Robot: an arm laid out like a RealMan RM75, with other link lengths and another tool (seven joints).
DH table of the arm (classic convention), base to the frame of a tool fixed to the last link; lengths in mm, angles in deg. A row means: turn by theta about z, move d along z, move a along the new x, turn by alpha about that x. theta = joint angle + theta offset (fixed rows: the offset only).
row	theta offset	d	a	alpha
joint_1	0	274.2	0	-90
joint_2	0	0	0	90
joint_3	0	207.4	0	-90
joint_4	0	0	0	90
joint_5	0	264.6	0	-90
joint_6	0	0	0	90
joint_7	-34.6	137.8	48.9	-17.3
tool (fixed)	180	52	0	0
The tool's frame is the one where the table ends.
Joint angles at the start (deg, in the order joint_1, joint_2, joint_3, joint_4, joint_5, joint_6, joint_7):
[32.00 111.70 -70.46 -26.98 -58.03 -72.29 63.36]
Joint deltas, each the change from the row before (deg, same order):
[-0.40 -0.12 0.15 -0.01 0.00 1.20 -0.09]
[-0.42 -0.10 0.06 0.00 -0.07 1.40 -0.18]
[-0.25 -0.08 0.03 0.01 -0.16 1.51 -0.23]
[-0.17 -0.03 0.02 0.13 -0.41 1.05 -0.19]
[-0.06 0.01 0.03 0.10 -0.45 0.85 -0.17]
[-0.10 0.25 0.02 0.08 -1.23 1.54 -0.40]
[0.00 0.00 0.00 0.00 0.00 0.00 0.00]
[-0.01 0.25 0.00 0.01 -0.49 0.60 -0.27]
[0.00 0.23 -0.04 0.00 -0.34 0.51 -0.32]
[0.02 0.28 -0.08 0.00 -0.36 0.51 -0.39]
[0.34 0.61 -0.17 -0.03 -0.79 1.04 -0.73]
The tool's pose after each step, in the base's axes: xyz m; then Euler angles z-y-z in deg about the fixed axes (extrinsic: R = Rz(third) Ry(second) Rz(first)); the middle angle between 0 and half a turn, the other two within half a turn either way. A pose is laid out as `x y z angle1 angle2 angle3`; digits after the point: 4 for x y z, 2 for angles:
0.2391 0.4461 0.0161 127.48 137.14 144.08
0.2469 0.4471 0.0176 126.01 137.39 141.48
0.2539 0.4486 0.0186 124.39 137.73 138.90
0.2597 0.4488 0.0183 123.25 138.26 137.06
0.2638 0.4490 0.0176 122.29 138.77 135.65
0.2705 0.4486 0.0141 120.50 140.03 133.29
0.2705 0.4486 0.0141 120.50 140.03 133.29
0.2722 0.4483 0.0117 119.84 140.50 132.52
0.2734 0.4481 0.0095 119.21 140.88 131.88
0.2742 0.4478 0.0068 118.56 141.30 131.31
0.2732 0.4485 0.0010 117.29 142.20 130.49

